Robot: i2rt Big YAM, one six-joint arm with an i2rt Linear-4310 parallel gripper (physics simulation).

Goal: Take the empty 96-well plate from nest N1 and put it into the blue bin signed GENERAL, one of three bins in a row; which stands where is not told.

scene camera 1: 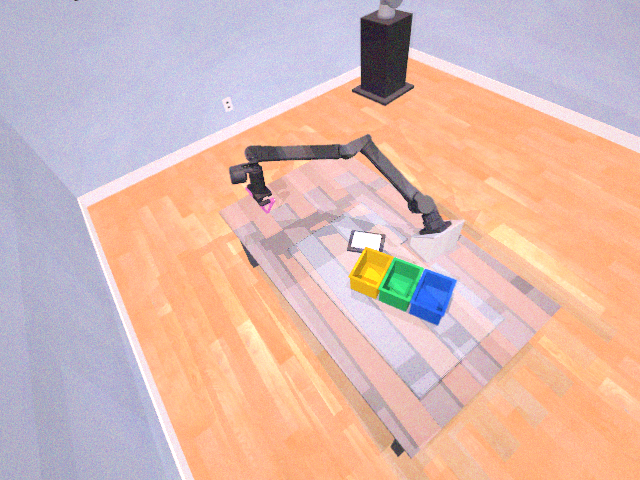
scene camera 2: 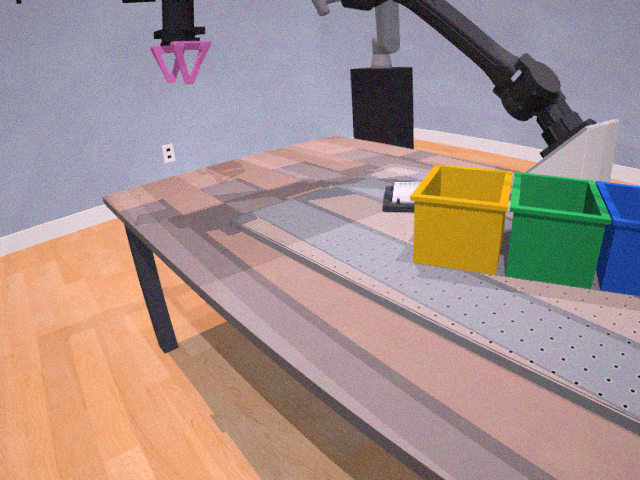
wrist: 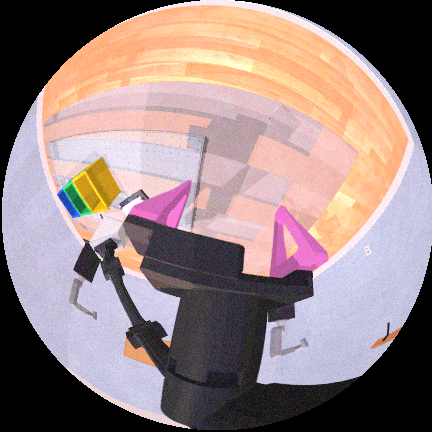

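Seen in the pictures: gripper, between the fingertips: (scene camera 1: 262, 206) (scene camera 2: 180, 83) (wrist: 236, 196); arm's base, origin of its link: (scene camera 1: 435, 229) (scene camera 2: 572, 143) (wrist: 104, 246).
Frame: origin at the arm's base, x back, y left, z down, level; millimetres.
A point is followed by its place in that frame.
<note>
The white 96-well plate (scene camera 1: 367, 241) @(x -196, y -220, z 95 mm) (scene camera 2: 405, 191) @(x -233, y -250, z 89 mm) (wrist: 133, 201) @(x -248, y -231, z 90 mm) sits in a dark nest (scene camera 1: 352, 248) @(x -261, y -247, z 97 mm) (scene camera 2: 398, 207) @(x -275, y -237, z 106 mm) beside the yellow bin; no nest label is readable. My gripper (scene camera 1: 261, 203) @(x -502, y -550, z -145 mm) (scene camera 2: 179, 81) @(x -502, y -550, z -145 mm) (wrist: 236, 196) @(x -502, y -550, z -145 mm) is open and empty, high above the far left end of the table, well away from the plate. Its pink fingers point down. The blue bin (scene camera 1: 426, 311) @(x -321, y 198, z 44 mm) (scene camera 2: 620, 258) @(x -336, y 154, z 66 mm) (wrist: 65, 202) @(x -237, y 224, z 32 mm) is at the row's end farthest from the plate. Its inside looks empty in scene camera 1. No sign is readable on it.
The green bin (scene camera 1: 392, 298) @(x -364, y 69, z 52 mm) (scene camera 2: 553, 253) @(x -363, y 72, z 72 mm) (wrist: 76, 199) @(x -260, y 94, z 44 mm) stands in the middle of the row. The yellow bin (scene camera 1: 364, 287) @(x -402, y -47, z 58 mm) (scene camera 2: 457, 237) @(x -404, y -51, z 68 mm) (wrist: 107, 177) @(x -347, y -133, z 92 mm) stands nearest the plate. The arm's pale base block (scene camera 1: 439, 245) @(x -37, y 51, z 34 mm) (scene camera 2: 594, 149) @(x -37, y 51, z -3 mm) (wrist: 108, 230) @(x -67, y -31, z 56 mm) stands behind the bins.
</note>
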